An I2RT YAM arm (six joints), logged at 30 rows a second.
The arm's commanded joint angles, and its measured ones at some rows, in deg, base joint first. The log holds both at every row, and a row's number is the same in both.
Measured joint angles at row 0:
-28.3, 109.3, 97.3, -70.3, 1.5, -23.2
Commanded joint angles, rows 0 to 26:
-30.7, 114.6, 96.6, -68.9, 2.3, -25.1
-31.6, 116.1, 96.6, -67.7, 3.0, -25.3
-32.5, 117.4, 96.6, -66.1, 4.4, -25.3
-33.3, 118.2, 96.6, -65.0, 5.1, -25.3
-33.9, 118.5, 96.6, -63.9, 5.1, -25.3
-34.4, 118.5, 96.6, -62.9, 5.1, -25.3
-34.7, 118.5, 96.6, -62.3, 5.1, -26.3
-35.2, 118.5, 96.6, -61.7, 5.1, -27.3
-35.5, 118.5, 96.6, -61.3, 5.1, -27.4
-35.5, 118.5, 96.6, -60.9, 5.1, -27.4
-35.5, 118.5, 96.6, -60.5, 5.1, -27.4
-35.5, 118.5, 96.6, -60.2, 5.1, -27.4
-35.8, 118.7, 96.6, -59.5, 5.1, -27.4
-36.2, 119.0, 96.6, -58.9, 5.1, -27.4
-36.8, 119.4, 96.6, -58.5, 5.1, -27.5
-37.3, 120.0, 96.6, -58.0, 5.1, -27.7
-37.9, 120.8, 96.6, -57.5, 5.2, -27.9
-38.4, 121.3, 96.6, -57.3, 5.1, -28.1
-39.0, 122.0, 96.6, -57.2, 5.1, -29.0
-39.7, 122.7, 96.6, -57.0, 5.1, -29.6
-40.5, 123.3, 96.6, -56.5, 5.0, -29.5
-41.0, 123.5, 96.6, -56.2, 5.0, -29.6
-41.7, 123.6, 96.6, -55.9, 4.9, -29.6
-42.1, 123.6, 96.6, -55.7, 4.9, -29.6
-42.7, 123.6, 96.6, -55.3, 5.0, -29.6
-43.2, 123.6, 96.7, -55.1, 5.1, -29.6
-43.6, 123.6, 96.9, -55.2, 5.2, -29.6
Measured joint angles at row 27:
-42.3, 122.5, 96.7, -55.4, 4.3, -28.8
